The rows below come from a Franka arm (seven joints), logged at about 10 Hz.
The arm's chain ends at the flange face. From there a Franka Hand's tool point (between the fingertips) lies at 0.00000 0.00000 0.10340 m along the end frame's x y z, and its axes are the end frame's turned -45 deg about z.
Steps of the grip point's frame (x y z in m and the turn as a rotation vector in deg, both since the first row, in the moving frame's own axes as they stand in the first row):
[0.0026, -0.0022, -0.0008, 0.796, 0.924, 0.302]
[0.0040, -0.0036, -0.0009, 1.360, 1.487, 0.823]
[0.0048, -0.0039, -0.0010, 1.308, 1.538, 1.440]
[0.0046, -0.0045, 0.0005, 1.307, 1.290, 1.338]
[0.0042, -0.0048, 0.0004, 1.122, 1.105, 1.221]
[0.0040, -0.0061, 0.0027, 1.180, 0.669, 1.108]
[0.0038, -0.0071, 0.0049, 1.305, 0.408, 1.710]
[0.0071, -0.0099, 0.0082, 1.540, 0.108, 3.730]
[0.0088, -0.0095, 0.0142, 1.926, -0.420, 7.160]
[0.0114, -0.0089, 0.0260, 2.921, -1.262, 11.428]
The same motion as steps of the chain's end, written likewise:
[0.0001, -0.0012, -0.0008, 1.216, 0.091, 0.302]
[0.0001, -0.0017, -0.0008, 2.013, 0.090, 0.823]
[0.0003, -0.0025, -0.0009, 2.012, 0.163, 1.440]
[0.0001, -0.0031, 0.0006, 1.836, -0.012, 1.338]
[-0.0004, -0.0035, 0.0004, 1.575, -0.012, 1.221]
[-0.0009, -0.0048, 0.0027, 1.307, -0.361, 1.108]
[-0.0012, -0.0055, 0.0049, 1.211, -0.634, 1.710]
[-0.0002, -0.0099, 0.0082, 1.165, -1.013, 3.730]
[0.0024, -0.0108, 0.0143, 1.065, -1.659, 7.160]
[0.0069, -0.0117, 0.0262, 1.173, -2.958, 11.428]

